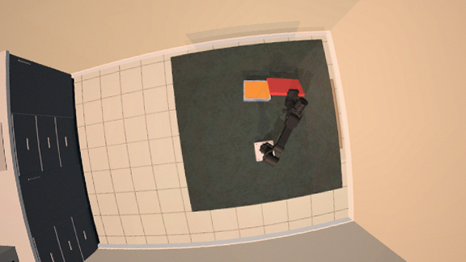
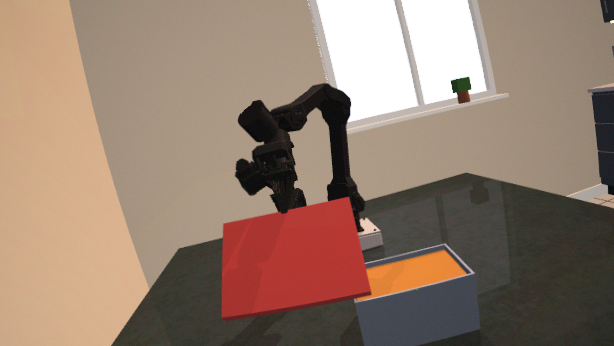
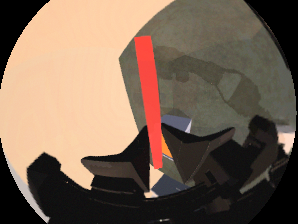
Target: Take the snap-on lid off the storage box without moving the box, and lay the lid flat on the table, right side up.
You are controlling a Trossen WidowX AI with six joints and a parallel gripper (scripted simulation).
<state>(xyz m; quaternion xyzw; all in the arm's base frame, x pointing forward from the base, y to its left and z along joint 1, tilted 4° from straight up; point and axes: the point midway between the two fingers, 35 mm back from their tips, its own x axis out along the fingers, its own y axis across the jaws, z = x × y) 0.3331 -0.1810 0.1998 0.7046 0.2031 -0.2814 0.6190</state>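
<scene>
My gripper tip is now 60 mm short of the red lid, 50 mm above it and 10 mm to the left of it. Round my gripper tip: grey storage box (180 mm below, 170 mm to the left, 80 mm ahead).
</scene>
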